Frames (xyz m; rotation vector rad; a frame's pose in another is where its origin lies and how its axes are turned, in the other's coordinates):
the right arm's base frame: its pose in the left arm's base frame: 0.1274 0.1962 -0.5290 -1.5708 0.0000 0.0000
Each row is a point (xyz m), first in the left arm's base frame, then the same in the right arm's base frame.
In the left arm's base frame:
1: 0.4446 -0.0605 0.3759
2: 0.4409 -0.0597 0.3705
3: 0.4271 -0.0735 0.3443
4: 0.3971 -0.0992 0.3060
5: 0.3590 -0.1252 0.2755
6: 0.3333 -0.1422 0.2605
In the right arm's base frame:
1: 0.3172 -0.9049 -0.2567
2: 0.3135 -0.8995 -0.2559
3: 0.2997 -0.8733 -0.2697
4: 0.2697 -0.8350 -0.2954
5: 0.2316 -0.8045 -0.3214
6: 0.2059 -0.7895 -0.3384

